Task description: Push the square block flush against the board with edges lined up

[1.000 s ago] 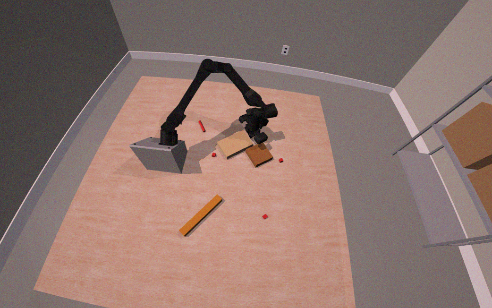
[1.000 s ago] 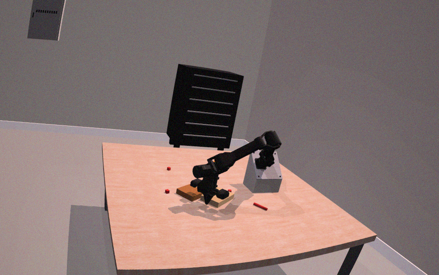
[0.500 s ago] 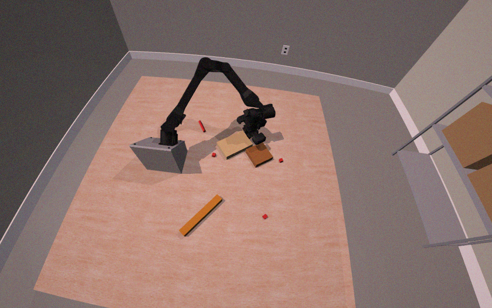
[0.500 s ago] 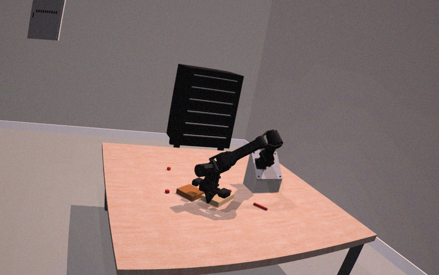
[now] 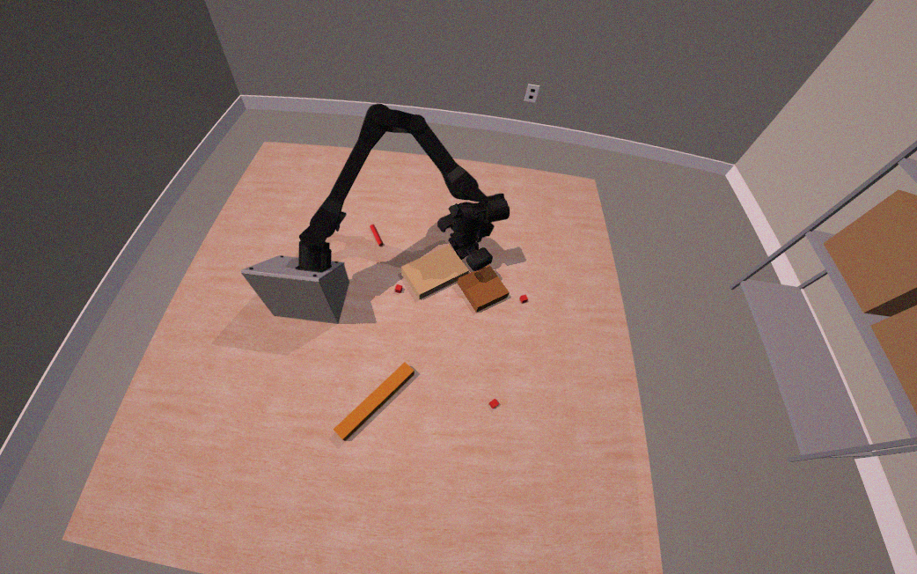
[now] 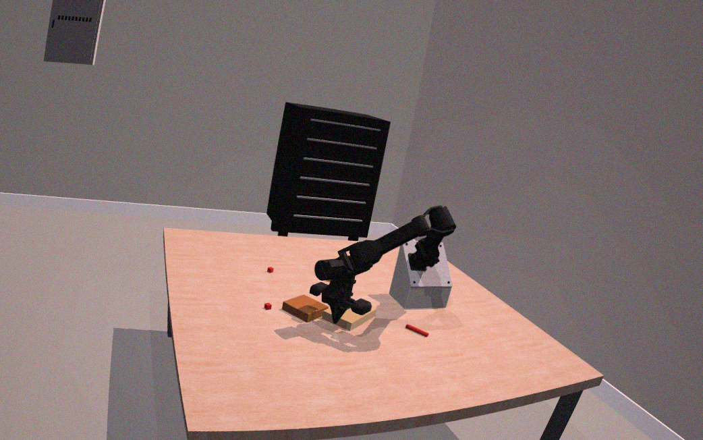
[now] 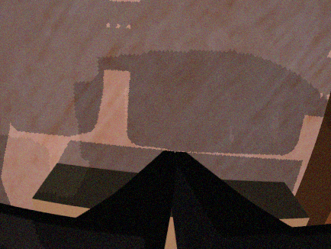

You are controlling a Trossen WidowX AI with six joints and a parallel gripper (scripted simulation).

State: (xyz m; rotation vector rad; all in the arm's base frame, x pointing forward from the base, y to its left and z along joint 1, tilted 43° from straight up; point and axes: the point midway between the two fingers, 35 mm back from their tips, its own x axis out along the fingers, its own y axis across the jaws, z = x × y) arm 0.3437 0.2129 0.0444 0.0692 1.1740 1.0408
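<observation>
Now: the light tan board 70 mm behind my gripper tip and 60 mm to the right of it. The rest, counted from my gripper tip: long orange bar (160 mm behind, 440 mm to the right); red stick (260 mm behind, 50 mm to the left); brown square block (70 mm ahead, 90 mm to the right).
</observation>
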